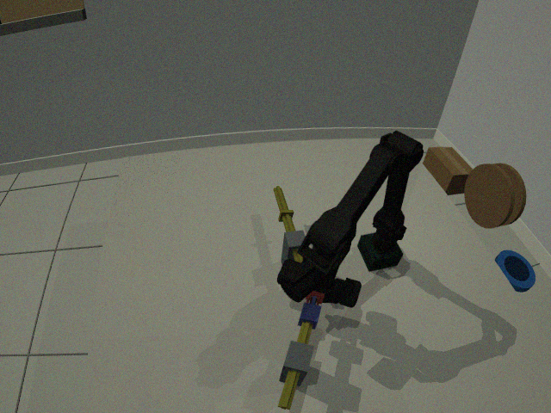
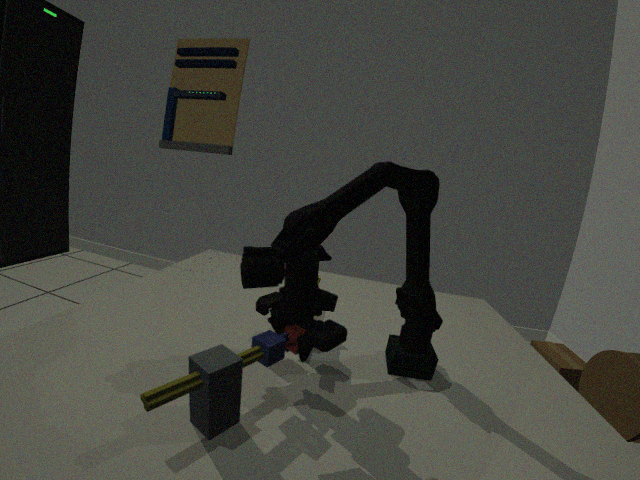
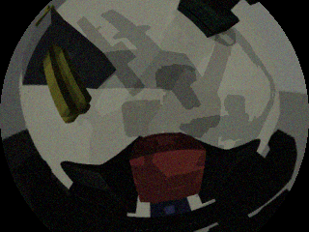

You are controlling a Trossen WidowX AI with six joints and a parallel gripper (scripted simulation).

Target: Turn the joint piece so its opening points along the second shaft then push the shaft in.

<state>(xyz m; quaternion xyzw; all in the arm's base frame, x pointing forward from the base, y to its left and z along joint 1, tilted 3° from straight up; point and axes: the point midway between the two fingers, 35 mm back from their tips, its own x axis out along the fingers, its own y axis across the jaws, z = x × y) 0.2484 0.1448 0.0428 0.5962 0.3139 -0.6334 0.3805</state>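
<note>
The red joint piece lies 4 cm above my gripper tip and 1 cm to the left of it.
</note>
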